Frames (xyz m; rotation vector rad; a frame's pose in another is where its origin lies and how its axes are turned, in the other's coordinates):
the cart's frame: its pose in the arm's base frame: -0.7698 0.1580 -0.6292 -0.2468 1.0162 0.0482
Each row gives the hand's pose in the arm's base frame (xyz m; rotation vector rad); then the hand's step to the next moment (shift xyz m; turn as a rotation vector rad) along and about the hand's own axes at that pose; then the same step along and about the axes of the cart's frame.
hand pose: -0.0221 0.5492 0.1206 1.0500 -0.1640 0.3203
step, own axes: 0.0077 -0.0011 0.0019 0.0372 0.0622 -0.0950
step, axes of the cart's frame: 0.0022 -0.0023 0.0073 -0.0151 0.1098 0.0446
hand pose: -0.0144 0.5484 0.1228 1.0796 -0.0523 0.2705
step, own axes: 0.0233 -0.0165 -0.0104 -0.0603 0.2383 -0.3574
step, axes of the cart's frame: 0.0258 0.0049 0.0152 -0.1305 0.4133 -0.0186
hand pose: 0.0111 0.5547 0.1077 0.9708 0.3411 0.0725
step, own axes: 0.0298 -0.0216 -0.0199 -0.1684 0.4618 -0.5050
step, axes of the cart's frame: 0.0398 0.0130 0.0011 -0.3281 0.6236 -0.0084
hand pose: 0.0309 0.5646 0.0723 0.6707 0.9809 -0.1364
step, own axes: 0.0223 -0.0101 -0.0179 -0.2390 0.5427 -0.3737
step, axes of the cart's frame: 0.0220 0.0123 -0.0168 -0.4014 0.5596 0.1304
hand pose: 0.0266 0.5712 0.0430 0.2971 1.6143 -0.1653
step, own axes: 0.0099 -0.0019 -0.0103 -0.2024 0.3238 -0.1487
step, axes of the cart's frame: 0.0020 0.0053 -0.0132 -0.2447 0.2868 0.1606
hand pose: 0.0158 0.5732 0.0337 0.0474 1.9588 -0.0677
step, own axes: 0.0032 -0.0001 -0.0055 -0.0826 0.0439 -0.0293
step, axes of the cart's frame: -0.0026 0.0014 -0.0056 -0.0727 0.0276 0.0596
